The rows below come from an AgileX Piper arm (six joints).
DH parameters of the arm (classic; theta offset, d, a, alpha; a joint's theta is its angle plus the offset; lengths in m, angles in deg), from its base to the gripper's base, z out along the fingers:
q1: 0 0.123 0 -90
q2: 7.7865 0 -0.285 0
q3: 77.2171 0 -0.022 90
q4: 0 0.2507 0 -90
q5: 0 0 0 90
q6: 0 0.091 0 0
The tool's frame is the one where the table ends.
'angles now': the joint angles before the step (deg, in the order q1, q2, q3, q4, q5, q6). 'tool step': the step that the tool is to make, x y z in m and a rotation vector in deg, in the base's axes. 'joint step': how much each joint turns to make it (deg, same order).
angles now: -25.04, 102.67, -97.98, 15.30, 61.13, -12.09
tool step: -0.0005, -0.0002, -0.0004, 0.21, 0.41, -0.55
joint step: 0.00, 0.01, 0.00, -0.34, 0.29, 0.74
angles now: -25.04, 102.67, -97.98, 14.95, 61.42, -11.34
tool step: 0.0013, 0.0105, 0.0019, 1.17, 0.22, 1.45
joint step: 1.26, -0.33, -0.01, 0.92, 1.03, 0.11
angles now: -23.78, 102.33, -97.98, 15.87, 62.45, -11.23
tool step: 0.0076, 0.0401, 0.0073, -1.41, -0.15, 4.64
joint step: 6.37, -1.20, -0.01, -2.24, 0.12, 2.02
